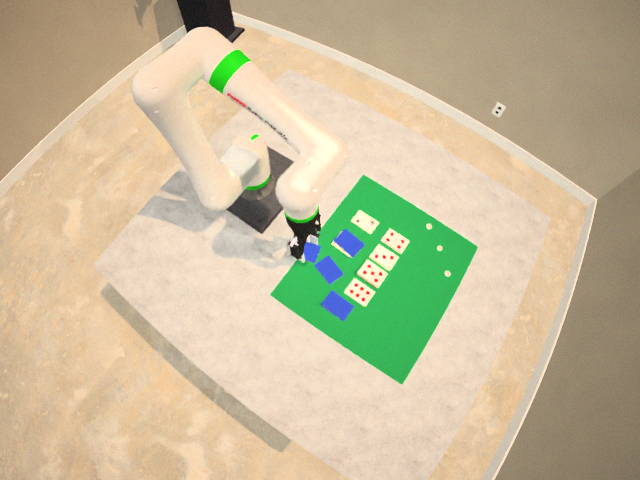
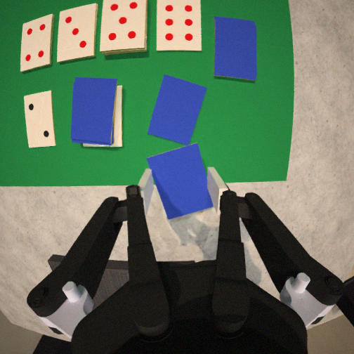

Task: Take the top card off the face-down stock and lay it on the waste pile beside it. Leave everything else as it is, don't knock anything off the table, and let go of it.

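Places are measured from the arm's base along level axes (x ahead, y left, z up), in millimetres.
Pixels of known places: gripper, fingertip midpoint: (image 1: 308, 251); arm's base, origin of the base link: (image 1: 255, 185).
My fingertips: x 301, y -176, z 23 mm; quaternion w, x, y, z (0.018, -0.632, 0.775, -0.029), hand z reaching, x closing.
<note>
For each thing: its middle in the pictures, then the offset to it from my fingertips. Level surfaces: height alone.
- blue face-down card, body centre: (image 1: 305, 250) 1 mm up, 8 mm back, 1 mm right
- blue card, body centre: (image 1: 329, 269) 48 mm down, 86 mm ahead, 16 mm right
- blue face-down pile, body centre: (image 1: 349, 243) 30 mm down, 117 mm ahead, 98 mm left
- black two, body centre: (image 1: 365, 221) 48 mm down, 138 mm ahead, 209 mm left
- green mat, its level: 50 mm down
- four, body centre: (image 1: 395, 240) 45 mm down, 267 mm ahead, 181 mm left
- three, body centre: (image 1: 384, 257) 45 mm down, 250 mm ahead, 105 mm left
- five, body centre: (image 1: 372, 273) 36 mm down, 232 mm ahead, 28 mm left
- six, body centre: (image 1: 359, 292) 48 mm down, 214 mm ahead, 49 mm right
My gripper (image 1: 308, 250) (image 2: 179, 177) is shut on a blue face-down card (image 1: 312, 252) (image 2: 180, 182), turned slightly between the pads at the mat's near edge. Its far edge comes up to the corner of another blue card (image 1: 328, 269) (image 2: 177, 110), which lies askew on the mat. A blue face-down pile (image 1: 349, 242) (image 2: 94, 110) has pale cards showing under its edge. A further blue face-down card or pile (image 1: 337, 305) (image 2: 235, 48) lies near the six. I cannot tell for sure which is the stock. A black two (image 1: 364, 221) (image 2: 39, 120) lies face up beside the first pile.
On the green mat (image 1: 403, 330) (image 2: 260, 130) is a row of red cards: four (image 1: 395, 240) (image 2: 37, 42), three (image 1: 384, 256) (image 2: 76, 32), five (image 1: 372, 273) (image 2: 124, 25) and six (image 1: 359, 291) (image 2: 178, 25). Small white discs (image 1: 439, 248) lie beyond the row.
</note>
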